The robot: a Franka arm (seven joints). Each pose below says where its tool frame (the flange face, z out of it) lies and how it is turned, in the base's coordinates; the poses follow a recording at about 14 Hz.
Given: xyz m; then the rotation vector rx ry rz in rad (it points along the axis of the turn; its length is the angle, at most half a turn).
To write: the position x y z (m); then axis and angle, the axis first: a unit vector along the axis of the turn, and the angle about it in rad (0 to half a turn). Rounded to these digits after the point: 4 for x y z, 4 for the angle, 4 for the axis.
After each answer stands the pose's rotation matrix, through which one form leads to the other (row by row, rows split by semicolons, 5 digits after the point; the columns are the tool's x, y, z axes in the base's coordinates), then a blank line. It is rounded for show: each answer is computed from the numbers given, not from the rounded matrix.
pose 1, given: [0.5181 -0.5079 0.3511 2.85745 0.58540 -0.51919]
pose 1, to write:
[0.5181 -0.5079 0.3511 0.9645 0.1976 -0.1752 2.9626]
0.86161 0.40930 -0.30018; 0.34692 -0.90657 -0.24037; -0.37052 0.10297 -0.92310

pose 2, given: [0.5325 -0.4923 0.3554 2.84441 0.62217 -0.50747]
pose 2, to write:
[0.5325 -0.4923 0.3554 0.9624 0.2105 -0.1717 2.9556]
0.85368 0.43345 -0.28870; 0.36993 -0.89488 -0.24968; -0.36657 0.10635 -0.92429

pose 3, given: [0.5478 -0.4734 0.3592 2.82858 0.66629 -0.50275]
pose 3, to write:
[0.5478 -0.4734 0.3592 0.9591 0.2259 -0.1705 2.9492]
0.84127 0.46198 -0.28078; 0.39677 -0.88040 -0.25974; -0.36719 0.10711 -0.92396

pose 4, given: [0.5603 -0.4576 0.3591 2.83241 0.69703 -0.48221]
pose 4, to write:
[0.5603 -0.4576 0.3591 0.9580 0.2358 -0.1631 2.9565]
0.83703 0.47789 -0.26645; 0.41786 -0.87270 -0.25256; -0.35323 0.10006 -0.93017

